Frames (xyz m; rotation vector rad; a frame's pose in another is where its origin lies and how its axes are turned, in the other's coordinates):
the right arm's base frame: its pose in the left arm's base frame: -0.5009 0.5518 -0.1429 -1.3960 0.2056 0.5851
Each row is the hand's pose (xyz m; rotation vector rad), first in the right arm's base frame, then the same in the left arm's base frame.
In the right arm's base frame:
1: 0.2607 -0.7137 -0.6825 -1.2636 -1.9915 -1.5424
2: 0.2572 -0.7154 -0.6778 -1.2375 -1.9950 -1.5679
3: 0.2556 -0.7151 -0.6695 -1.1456 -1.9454 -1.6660
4: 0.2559 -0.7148 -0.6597 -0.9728 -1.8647 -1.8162
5: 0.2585 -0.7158 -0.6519 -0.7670 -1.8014 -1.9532
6: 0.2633 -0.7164 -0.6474 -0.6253 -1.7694 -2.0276
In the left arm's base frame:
1: 0.2126 -0.0791 0.2258 -0.8766 -2.8947 0.4112
2: 0.2096 -0.0756 0.2298 -0.8491 -2.8923 0.3874
3: 0.2064 -0.0681 0.2318 -0.8045 -2.8476 0.2715
4: 0.2045 -0.0585 0.2332 -0.7138 -2.7594 0.0944
5: 0.2057 -0.0504 0.2343 -0.5850 -2.6621 -0.0606
6: 0.2091 -0.0448 0.2334 -0.4914 -2.5966 -0.1431

